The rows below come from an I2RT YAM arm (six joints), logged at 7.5 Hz.
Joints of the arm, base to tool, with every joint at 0 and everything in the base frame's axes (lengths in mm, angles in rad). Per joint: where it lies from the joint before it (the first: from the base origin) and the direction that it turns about. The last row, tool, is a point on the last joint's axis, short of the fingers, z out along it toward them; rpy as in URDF.
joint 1: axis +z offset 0 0 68
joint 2: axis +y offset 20 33.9 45.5
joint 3: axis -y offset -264 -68.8 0
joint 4: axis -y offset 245 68.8 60
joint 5: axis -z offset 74 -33.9 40.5
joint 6: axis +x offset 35.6 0 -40.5
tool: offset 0 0 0 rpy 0 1.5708 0
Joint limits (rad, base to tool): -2.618..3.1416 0..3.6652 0..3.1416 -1.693..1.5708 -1.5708..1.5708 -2.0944..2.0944
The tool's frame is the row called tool.
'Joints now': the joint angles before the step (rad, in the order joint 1, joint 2, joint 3, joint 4, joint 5, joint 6). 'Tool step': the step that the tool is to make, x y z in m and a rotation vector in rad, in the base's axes. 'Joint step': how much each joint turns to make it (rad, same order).
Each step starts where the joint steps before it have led.
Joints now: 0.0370 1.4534 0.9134 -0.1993 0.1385 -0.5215
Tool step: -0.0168 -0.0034 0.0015 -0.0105 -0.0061 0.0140
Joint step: -0.0108 -0.0715 -0.0563 -0.0062 -0.0112 -0.0248
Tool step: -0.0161 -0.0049 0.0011 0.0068 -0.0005 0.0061
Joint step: -0.0191 -0.0689 -0.0482 -0.0187 -0.0233 -0.0118
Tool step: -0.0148 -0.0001 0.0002 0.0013 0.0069 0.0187
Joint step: -0.0022 -0.0625 -0.0404 -0.0278 -0.0165 -0.0130
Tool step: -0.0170 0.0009 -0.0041 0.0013 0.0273 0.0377
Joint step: -0.0002 -0.0650 -0.0490 -0.0415 -0.0288 -0.0247
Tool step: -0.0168 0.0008 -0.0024 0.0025 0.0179 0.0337
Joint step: -0.0002 -0.0704 -0.0438 -0.0434 -0.0262 -0.0217
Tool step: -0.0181 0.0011 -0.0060 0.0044 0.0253 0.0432
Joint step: -0.0001 -0.0738 -0.0530 -0.0456 -0.0337 -0.0275
